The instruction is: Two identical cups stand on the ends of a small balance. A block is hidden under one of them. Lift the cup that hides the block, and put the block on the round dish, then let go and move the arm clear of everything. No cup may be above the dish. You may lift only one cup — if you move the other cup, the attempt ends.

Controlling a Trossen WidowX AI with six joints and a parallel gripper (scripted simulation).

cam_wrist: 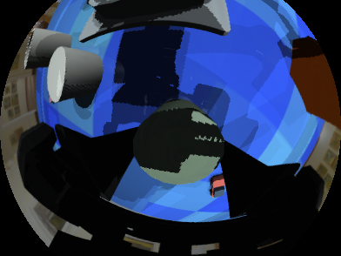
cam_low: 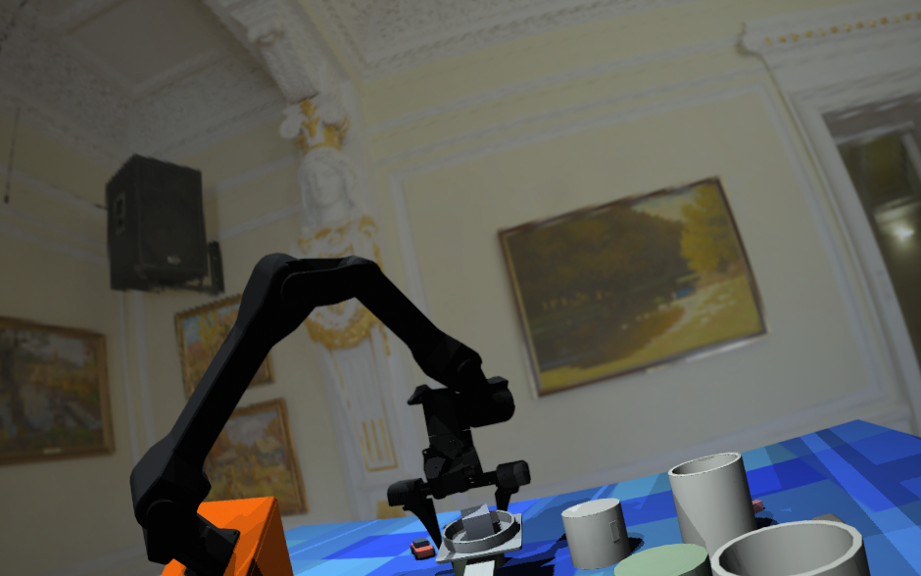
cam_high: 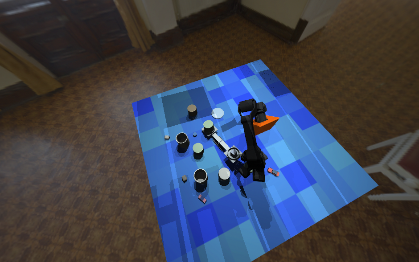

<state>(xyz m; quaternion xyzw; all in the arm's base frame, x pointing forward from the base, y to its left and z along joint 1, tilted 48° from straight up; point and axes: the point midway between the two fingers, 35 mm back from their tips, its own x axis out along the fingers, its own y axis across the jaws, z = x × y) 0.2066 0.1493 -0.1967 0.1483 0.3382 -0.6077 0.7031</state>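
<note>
The round pale dish is 3 cm ahead of my gripper tip, 47 cm to the right of it and 3 cm below it. Round my gripper tip: toy car: 13 cm behind, 8 cm to the left, 2 cm below; then tan cylinder: 21 cm ahead, 57 cm to the right; then white cylinder: 19 cm ahead, 3 cm to the right.
</note>
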